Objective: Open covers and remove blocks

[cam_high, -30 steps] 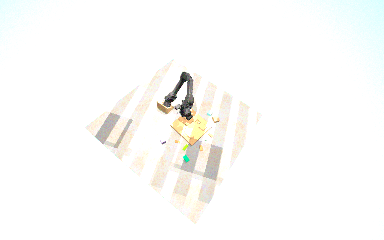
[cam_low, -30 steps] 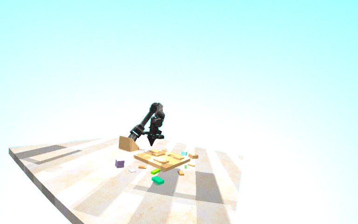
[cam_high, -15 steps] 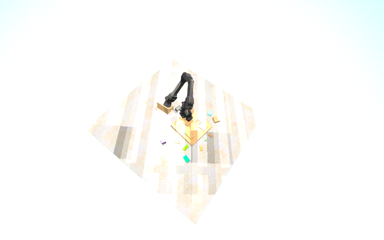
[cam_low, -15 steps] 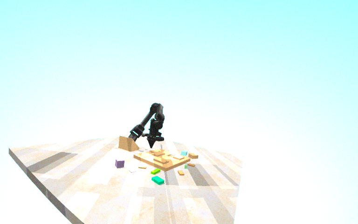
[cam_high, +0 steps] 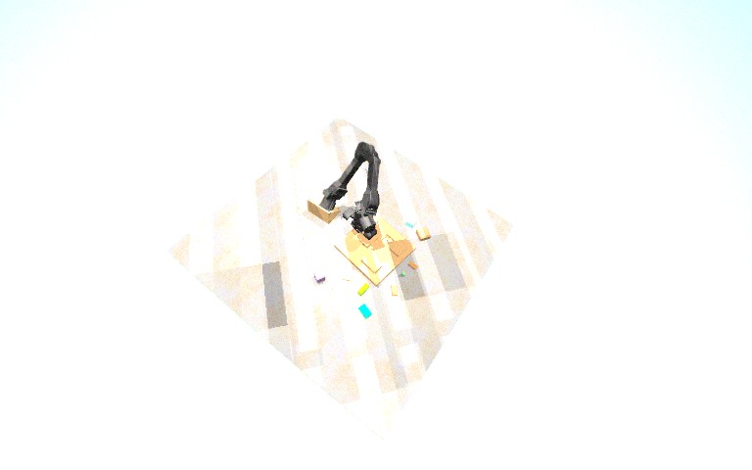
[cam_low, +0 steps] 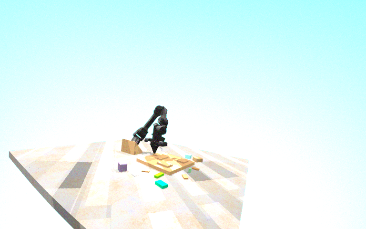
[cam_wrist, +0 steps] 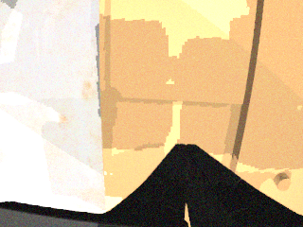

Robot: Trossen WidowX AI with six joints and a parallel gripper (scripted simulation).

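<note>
Now: the tan puzzle board 10 cm ahead of my gripper tip, 2 cm to the right of it and 3 cm below it. Round my gripper tip: light cyan block (19 cm ahead, 23 cm to the left, 3 cm below); purple cube (3 cm behind, 29 cm to the right, 3 cm below); bright green bar (18 cm ahead, 23 cm to the right, 4 cm below).
</note>
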